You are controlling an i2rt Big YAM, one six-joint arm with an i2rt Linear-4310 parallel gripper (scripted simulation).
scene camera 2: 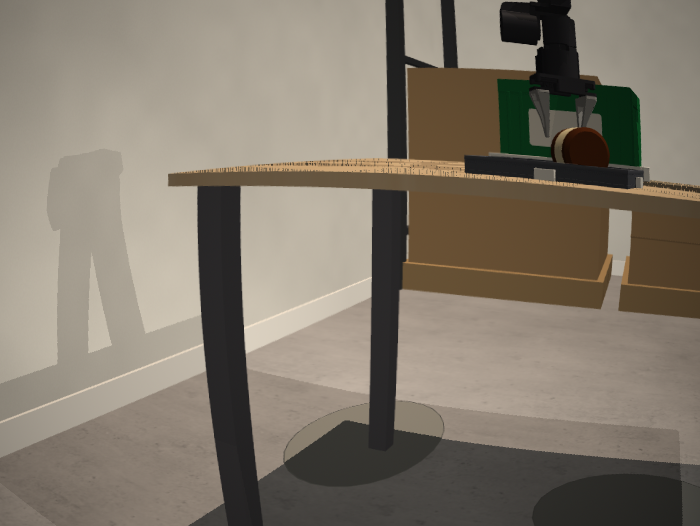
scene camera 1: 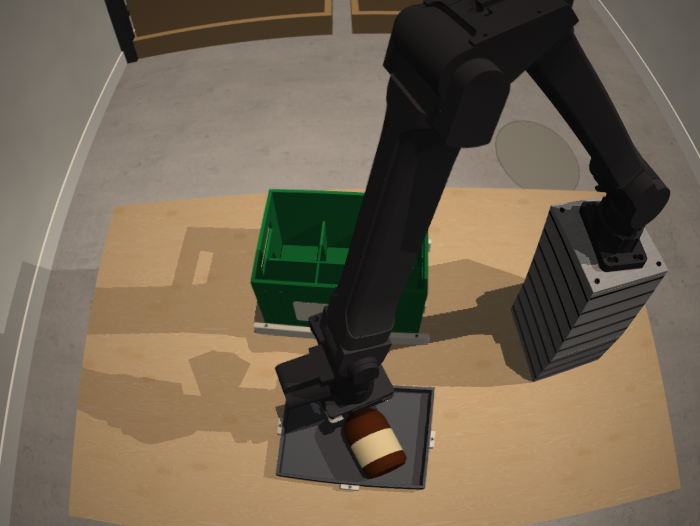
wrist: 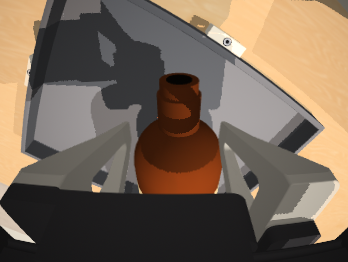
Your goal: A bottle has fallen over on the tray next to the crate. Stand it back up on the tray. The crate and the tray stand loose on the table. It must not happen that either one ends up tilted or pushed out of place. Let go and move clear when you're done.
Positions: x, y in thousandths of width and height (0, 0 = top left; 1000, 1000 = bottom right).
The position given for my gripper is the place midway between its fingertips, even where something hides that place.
In view: my gripper (scene camera 2: 806, 265), a brown bottle (scene camera 1: 536, 849), a tray (scene camera 1: 445, 849) and a green crate (scene camera 1: 411, 556).
The brown bottle also shows in scene camera 2 (scene camera 2: 832, 279) and in the wrist view (wrist: 513, 586). The tray also shows in scene camera 2 (scene camera 2: 891, 339) and in the wrist view (wrist: 257, 281). The green crate is seen too in scene camera 2 (scene camera 2: 745, 252). The wrist view does not show the green crate: it is out of frame.
